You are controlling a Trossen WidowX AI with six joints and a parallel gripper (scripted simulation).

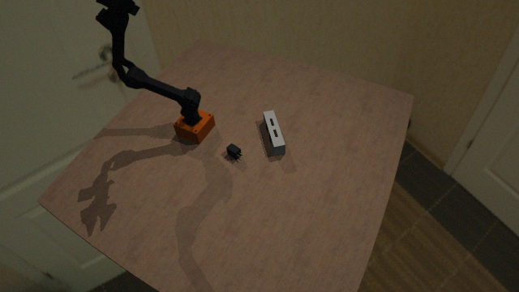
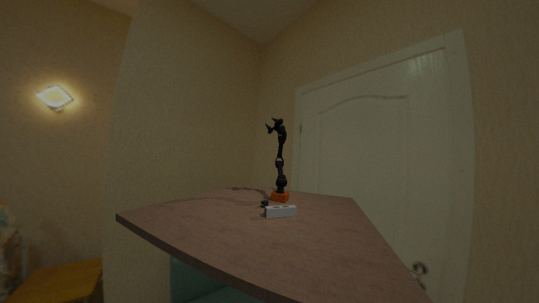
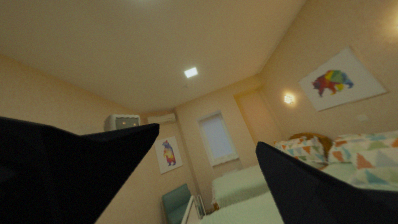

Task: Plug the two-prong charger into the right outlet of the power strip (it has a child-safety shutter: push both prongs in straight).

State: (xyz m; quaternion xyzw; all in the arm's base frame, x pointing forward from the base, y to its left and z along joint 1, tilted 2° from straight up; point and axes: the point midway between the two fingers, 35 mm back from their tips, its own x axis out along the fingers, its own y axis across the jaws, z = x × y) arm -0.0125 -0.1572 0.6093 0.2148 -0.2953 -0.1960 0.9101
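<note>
Now: the black two-prong charger 23 cm ahead of my gripper tip, 14 cm to the left of it and 68 cm below it.
</note>
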